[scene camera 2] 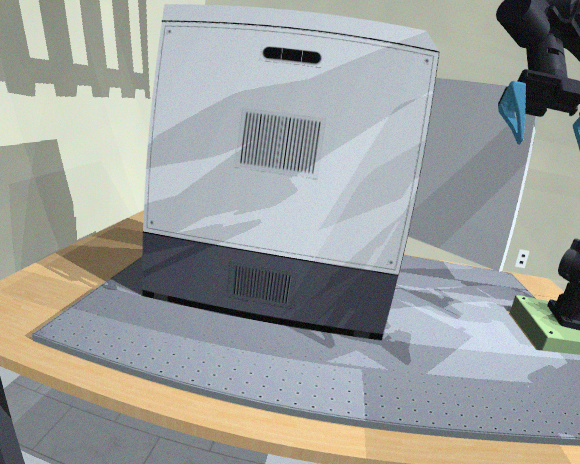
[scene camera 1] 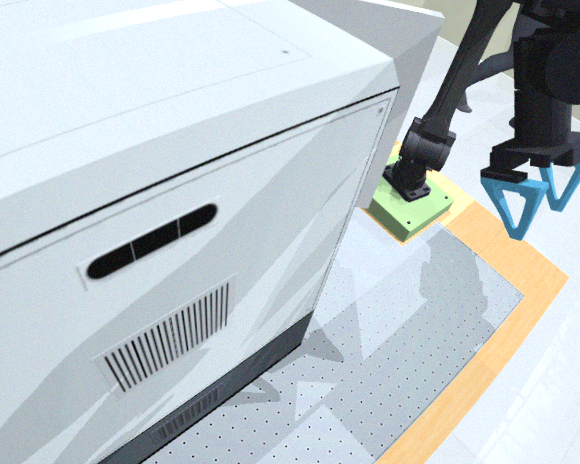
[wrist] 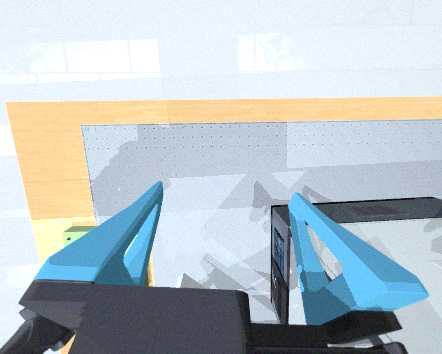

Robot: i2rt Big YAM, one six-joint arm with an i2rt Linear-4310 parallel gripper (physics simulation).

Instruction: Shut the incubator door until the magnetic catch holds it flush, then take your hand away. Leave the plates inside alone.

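Seen in the pictures: gripper, fingertip midpoint: (scene camera 2: 553, 149) (scene camera 1: 537, 224) (wrist: 228, 192); arm's base, link origin: (scene camera 2: 568, 317) (scene camera 1: 404, 182).
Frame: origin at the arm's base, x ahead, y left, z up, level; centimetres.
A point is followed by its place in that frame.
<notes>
The white incubator (scene camera 1: 280, 165) {x 59.7, y 25.6, z 45.4 cm} (scene camera 2: 350, 175) {x 57.9, y 25.3, z 25.8 cm} (wrist: 400, 250) {x 61.4, y 25.9, z 21.2 cm} stands on a dark base, its vented side facing the scene cameras. Its door (scene camera 1: 417, 45) {x 26.9, y 8.7, z 43.8 cm} (scene camera 2: 465, 165) {x 36.1, y 2.7, z 30.1 cm} is open and stands out as a large grey-white panel from the far part of the body. The catch and the plates inside do not show. My gripper (scene camera 1: 537, 223) {x 30.0, y 36.7, z 36.4 cm} (scene camera 2: 550, 144) {x 30.0, y 36.7, z 36.4 cm} (wrist: 228, 192) {x 30.0, y 36.7, z 36.4 cm}, with blue fingers, is open and empty. It is up in the air on the arm side of the incubator, apart from the body and the door. In the wrist view the incubator's narrow dark front edge shows beside the right finger.
The arm's green base block (scene camera 1: 405, 212) {x 7.1, y 8.1, z -0.1 cm} (scene camera 2: 530, 330) {x 11.3, y 5.7, z -2.8 cm} (wrist: 75, 237) {x -6.3, y 9.2, z -0.5 cm} sits beside the door's lower part in scene camera 1. A perforated grey board (scene camera 1: 400, 375) {x 33.6, y 37.6, z -3.2 cm} (scene camera 2: 240, 370) {x 66.7, y 43.5, z -3.2 cm} (wrist: 210, 142) {x 27.4, y 39.1, z -3.2 cm} lies under the incubator on a wooden table (scene camera 1: 525, 255) {x -19.0, y 31.5, z -4.5 cm} (scene camera 2: 200, 400) {x 69.4, y 51.4, z -4.5 cm} (wrist: 50, 165) {x -15.2, y 27.5, z -4.5 cm}.
</notes>
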